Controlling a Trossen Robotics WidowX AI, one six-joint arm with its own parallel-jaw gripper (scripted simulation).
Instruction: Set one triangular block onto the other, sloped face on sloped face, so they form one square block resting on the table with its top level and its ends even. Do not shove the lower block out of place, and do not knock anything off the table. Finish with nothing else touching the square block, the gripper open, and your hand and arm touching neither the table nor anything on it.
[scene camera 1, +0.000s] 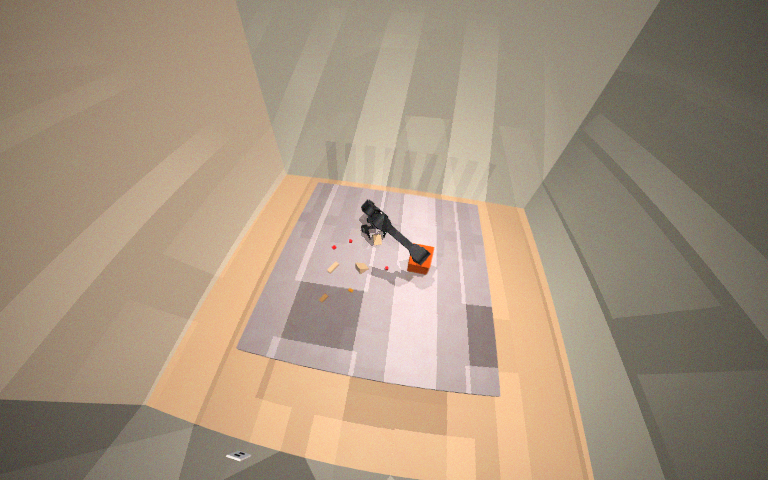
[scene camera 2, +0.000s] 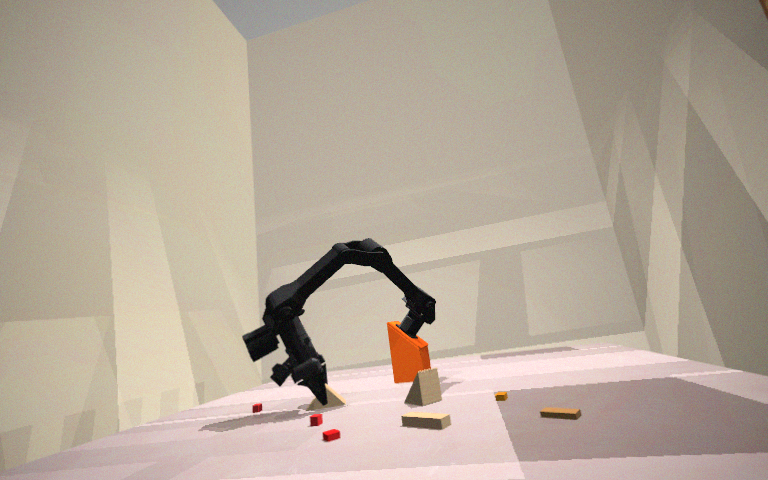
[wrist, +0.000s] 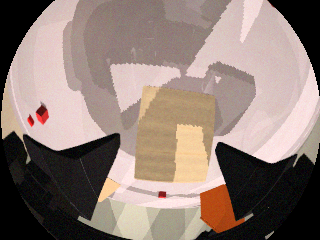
Labels:
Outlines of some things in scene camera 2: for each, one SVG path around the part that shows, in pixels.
My gripper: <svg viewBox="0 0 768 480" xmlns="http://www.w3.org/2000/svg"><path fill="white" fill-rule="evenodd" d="M305 333L285 345L285 350L289 357L284 361L283 365L274 365L271 369L273 374L270 378L280 387L291 375L295 384L298 383L298 386L307 387L320 403L325 406L328 404L326 392L328 379L326 363L321 364L325 362L322 354L316 352L311 338Z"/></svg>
A tan triangular block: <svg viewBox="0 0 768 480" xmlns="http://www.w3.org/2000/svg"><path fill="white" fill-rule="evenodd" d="M437 367L417 372L405 399L405 404L426 406L442 401Z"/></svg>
A flat tan block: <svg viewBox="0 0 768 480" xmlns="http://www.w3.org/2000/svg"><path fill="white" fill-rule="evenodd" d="M401 416L402 426L442 430L451 425L449 414L409 412Z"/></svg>

